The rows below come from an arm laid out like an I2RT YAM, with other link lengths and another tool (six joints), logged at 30 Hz.
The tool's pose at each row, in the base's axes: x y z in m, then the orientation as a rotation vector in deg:
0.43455, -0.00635, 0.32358, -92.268, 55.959, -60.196
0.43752, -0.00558, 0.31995, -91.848, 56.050, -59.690
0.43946, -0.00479, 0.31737, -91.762, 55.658, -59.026
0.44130, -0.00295, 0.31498, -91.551, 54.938, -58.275
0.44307, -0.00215, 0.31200, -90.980, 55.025, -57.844
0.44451, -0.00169, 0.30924, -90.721, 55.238, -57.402
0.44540, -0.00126, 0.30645, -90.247, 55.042, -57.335
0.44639, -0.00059, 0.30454, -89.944, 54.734, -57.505
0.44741, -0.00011, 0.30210, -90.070, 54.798, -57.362
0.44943, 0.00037, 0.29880, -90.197, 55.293, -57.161
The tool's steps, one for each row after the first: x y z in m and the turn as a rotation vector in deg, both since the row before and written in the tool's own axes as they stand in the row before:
-0.00047, 0.00297, 0.00368, 0.202, -0.234, 0.537
-0.00058, 0.00209, 0.00252, 0.209, -0.637, 0.243
-0.00152, 0.00170, 0.00270, 0.470, -0.849, 0.224
-0.00063, 0.00253, 0.00242, 0.328, -0.163, 0.577
-0.00036, 0.00244, 0.00196, 0.025, -0.146, 0.466
-0.00050, 0.00254, 0.00144, 0.451, -0.084, 0.212
-0.00055, 0.00163, 0.00145, 0.412, -0.009, -0.056
-0.00045, 0.00220, 0.00149, -0.145, -0.079, 0.037
-0.00022, 0.00293, 0.00256, -0.387, 0.114, 0.244

